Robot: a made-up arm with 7 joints. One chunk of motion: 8 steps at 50 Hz.
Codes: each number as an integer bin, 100 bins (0 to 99) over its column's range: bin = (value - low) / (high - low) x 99, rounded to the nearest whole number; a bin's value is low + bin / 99 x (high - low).
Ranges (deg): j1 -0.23..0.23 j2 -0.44..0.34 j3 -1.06..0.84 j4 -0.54..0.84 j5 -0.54..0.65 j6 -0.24..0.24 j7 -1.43..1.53
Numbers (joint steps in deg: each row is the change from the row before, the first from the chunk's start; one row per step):
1: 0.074 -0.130 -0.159 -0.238 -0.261 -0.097 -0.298
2: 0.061 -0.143 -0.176 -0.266 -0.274 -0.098 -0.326
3: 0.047 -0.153 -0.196 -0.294 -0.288 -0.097 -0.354
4: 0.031 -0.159 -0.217 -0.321 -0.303 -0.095 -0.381
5: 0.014 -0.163 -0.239 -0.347 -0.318 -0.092 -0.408
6: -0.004 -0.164 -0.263 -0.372 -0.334 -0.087 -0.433
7: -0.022 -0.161 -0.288 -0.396 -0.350 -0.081 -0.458
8: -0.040 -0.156 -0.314 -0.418 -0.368 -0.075 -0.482
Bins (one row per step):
1: 65 39 47 22 23 29 38
2: 63 38 46 20 22 29 37
3: 60 36 45 18 21 29 36
4: 56 36 44 16 20 30 35
5: 53 35 43 14 18 31 34
6: 49 35 42 12 17 32 33
7: 45 35 40 10 16 33 33
8: 41 36 39 9 14 34 32

